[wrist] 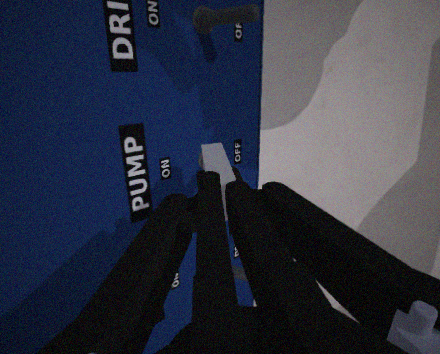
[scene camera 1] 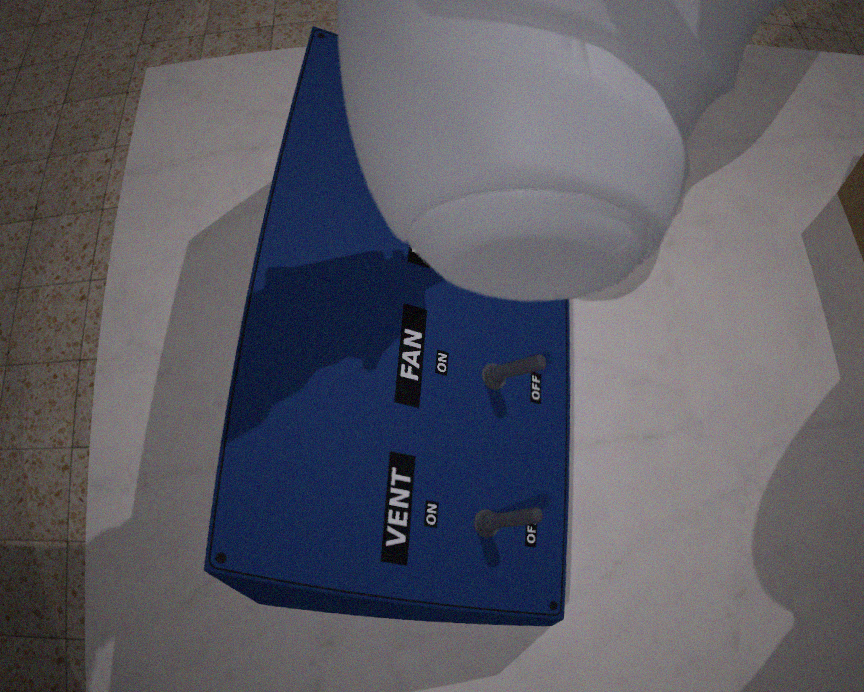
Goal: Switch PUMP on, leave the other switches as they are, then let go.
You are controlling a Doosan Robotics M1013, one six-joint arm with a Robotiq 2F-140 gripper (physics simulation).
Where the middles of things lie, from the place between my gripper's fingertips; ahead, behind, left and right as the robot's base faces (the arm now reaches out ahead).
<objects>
I see my gripper 70 mm short of the blue switch panel [scene camera 1: 366,440], 70 mm to the right of it and 60 mm above it. From my hand the other things lie so: vent lever [scene camera 1: 528,516] 250 mm to the left, 30 mm below; fan lever [scene camera 1: 535,363] 10 mm behind, 130 mm to the left, 30 mm below.
</objects>
